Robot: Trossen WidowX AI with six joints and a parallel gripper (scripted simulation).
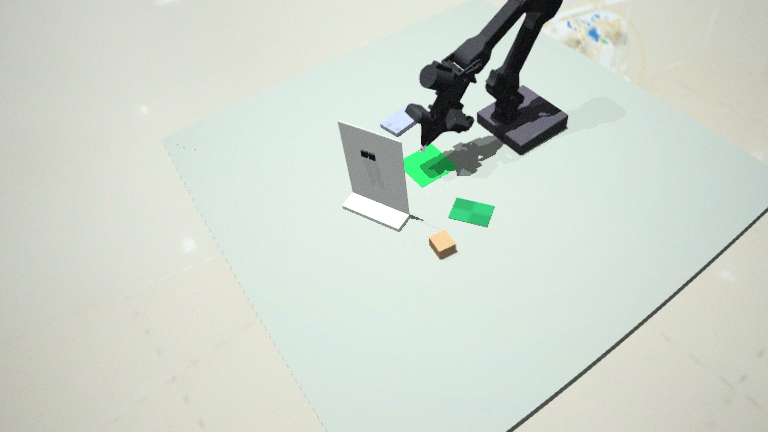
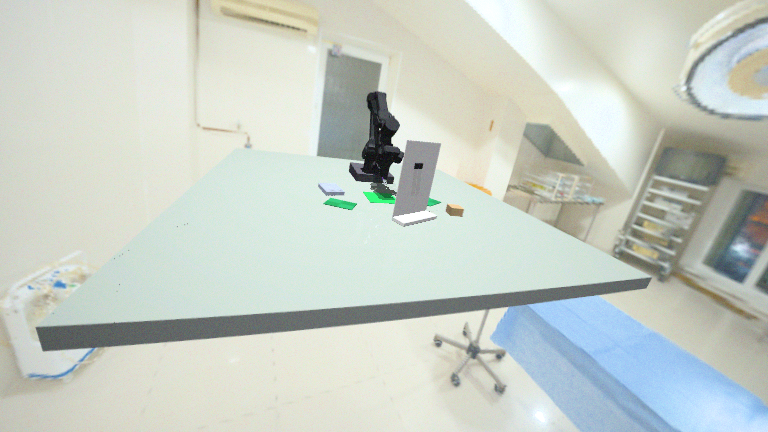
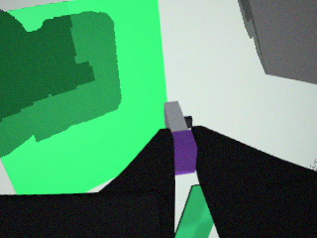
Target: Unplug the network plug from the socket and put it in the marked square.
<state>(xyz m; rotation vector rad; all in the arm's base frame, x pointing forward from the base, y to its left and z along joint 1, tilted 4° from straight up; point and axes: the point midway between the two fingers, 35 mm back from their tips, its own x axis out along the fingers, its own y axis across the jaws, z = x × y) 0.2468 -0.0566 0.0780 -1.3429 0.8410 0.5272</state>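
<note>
Now: the green marked square 10 mm behind my gripper tip and 70 mm below it. Round my gripper tip: upright panel (190 mm ahead, 10 mm to the left, 40 mm above); purple plug (right at my gripper tip).
</note>
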